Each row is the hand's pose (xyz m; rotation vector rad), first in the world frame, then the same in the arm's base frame.
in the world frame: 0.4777 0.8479 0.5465 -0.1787 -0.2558 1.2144
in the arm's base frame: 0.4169 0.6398 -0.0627 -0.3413 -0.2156 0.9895
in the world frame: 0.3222 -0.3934 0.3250 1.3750 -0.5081 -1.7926
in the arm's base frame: -0.0173 -0.5500 -0.1621 1.3425 -0.8272 -1.8756
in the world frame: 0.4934 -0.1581 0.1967 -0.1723 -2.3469 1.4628
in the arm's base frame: 0.2114 -0.3779 -0.3008 -0.5183 -2.2037 1.4950
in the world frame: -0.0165 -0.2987 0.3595 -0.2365 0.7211 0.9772
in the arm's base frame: -0.3251 -0.3765 -0.1649 -0.2770 0.7276 0.7005
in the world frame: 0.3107 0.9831 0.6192 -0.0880 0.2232 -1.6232
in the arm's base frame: 0.2833 0.8176 -0.0184 -0.0990 0.0901 -1.8715
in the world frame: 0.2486 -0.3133 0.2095 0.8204 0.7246 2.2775
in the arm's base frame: -0.0636 -0.4699 -0.2910 0.7313 0.6840 2.0226
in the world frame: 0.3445 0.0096 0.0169 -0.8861 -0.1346 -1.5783
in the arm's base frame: 0.1161 -0.2038 -0.5087 -0.9674 -0.1751 -1.8362
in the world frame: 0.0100 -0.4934 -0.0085 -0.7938 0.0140 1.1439
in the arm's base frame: -0.3265 -0.6156 -0.5068 -0.9076 0.1169 0.8982
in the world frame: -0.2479 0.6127 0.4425 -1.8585 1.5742 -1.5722
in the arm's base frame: -0.3373 0.5668 -0.1983 -1.7063 1.7615 -1.8411
